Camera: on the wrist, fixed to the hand. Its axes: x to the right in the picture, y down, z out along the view.
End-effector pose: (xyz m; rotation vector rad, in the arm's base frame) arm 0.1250 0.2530 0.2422 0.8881 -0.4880 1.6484
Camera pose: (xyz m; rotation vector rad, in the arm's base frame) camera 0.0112 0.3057 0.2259 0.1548 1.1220 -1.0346
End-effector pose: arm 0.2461 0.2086 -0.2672 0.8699 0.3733 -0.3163
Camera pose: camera 0.2950 0.3252 -0.2657 0.3335 -1.6512 2.1699
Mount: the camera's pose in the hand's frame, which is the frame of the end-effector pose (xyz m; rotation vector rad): 0.0292 0.0920 -0.0817 0.0831 0.6639 -3.0670
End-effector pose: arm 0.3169 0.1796 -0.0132 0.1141 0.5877 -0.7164
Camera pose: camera 0.3558 0.2560 -0.1061 0.4560 -0.5921 2.2002
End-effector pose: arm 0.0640 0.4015 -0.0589 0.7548 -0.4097 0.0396
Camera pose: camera 0.1026 0.5205 -0.0408 0.6523 1.6727 -2.4497
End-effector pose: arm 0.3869 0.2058 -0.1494 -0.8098 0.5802 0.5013
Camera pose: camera 0.3285 0.2019 -0.2615 -0.8376 -0.5334 -2.5844
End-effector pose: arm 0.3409 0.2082 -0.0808 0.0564 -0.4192 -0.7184
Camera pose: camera 0.4502 0.2512 -0.1276 -0.7892 -0.5599 2.3459
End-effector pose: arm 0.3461 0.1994 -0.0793 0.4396 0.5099 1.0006
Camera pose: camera 0.2487 0.2777 -0.0984 -0.7869 0.9818 -1.9356
